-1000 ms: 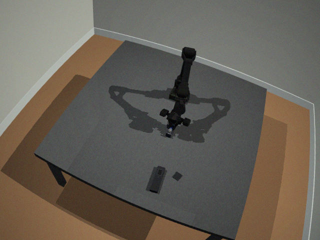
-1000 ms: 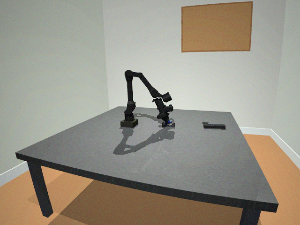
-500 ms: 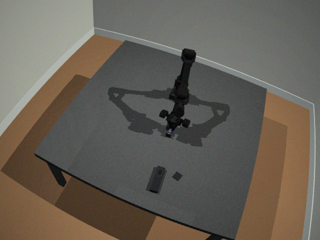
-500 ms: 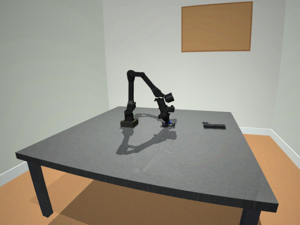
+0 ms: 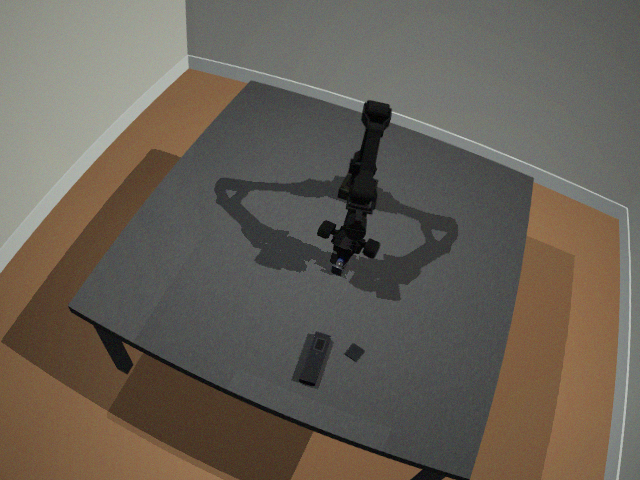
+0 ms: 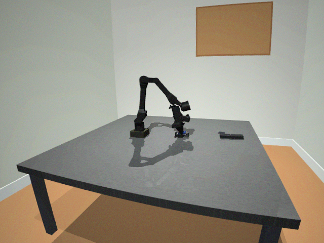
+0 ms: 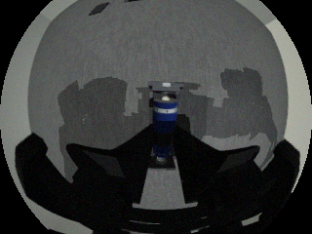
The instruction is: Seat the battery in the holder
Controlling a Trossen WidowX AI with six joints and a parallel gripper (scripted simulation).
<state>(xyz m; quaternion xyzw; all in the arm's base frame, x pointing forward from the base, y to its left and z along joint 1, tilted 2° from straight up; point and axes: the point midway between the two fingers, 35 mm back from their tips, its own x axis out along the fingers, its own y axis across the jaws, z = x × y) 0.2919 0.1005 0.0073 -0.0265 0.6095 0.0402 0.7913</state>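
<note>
Right now my gripper tip is 10 mm below the battery. Round my gripper tip: remote control (340 mm ahead, 100 mm to the left); then battery cover (260 mm ahead, 180 mm to the left, 20 mm below).
</note>
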